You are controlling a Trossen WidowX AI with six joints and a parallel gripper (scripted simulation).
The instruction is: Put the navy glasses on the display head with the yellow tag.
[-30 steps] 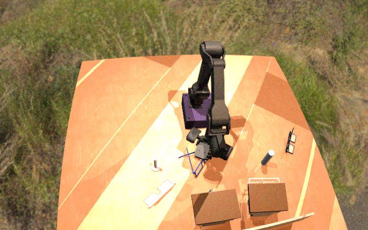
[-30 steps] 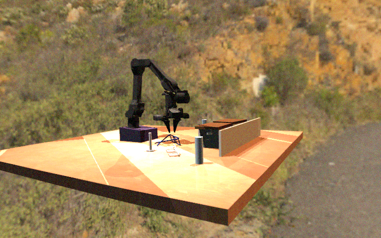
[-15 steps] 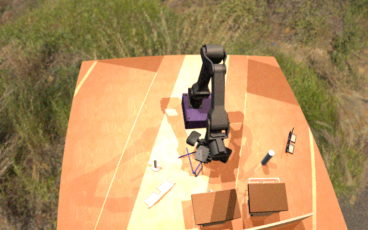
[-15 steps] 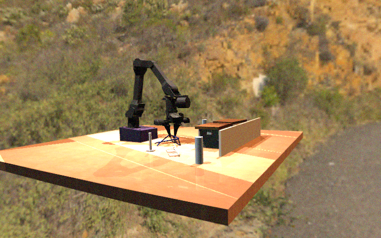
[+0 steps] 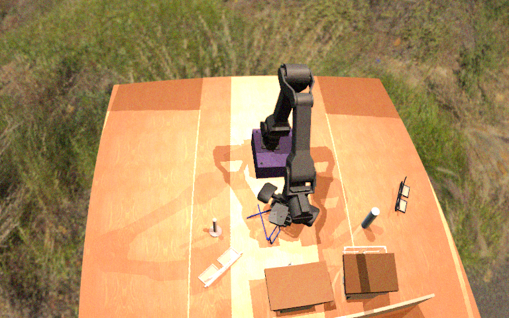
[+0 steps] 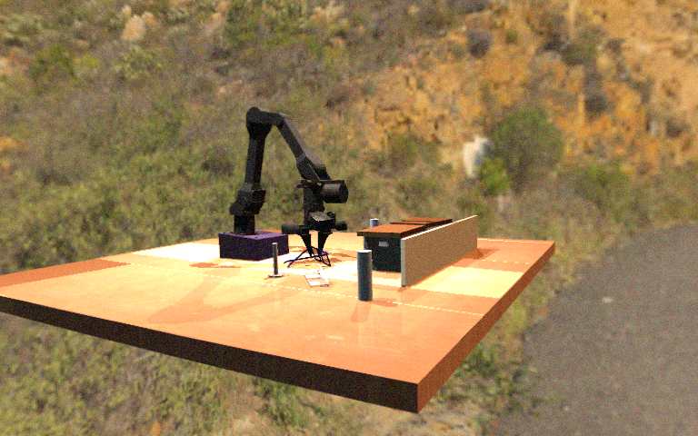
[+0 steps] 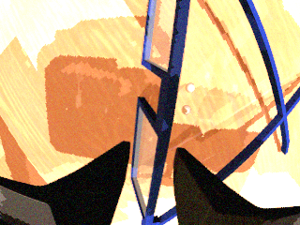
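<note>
Right now my gripper tip is 5 cm short of the display post, 22 cm to the left of it and 1 cm below it. From my gripper tip the other things lie so: wall panel: 36 cm ahead, 14 cm to the left, 4 cm above.
</note>
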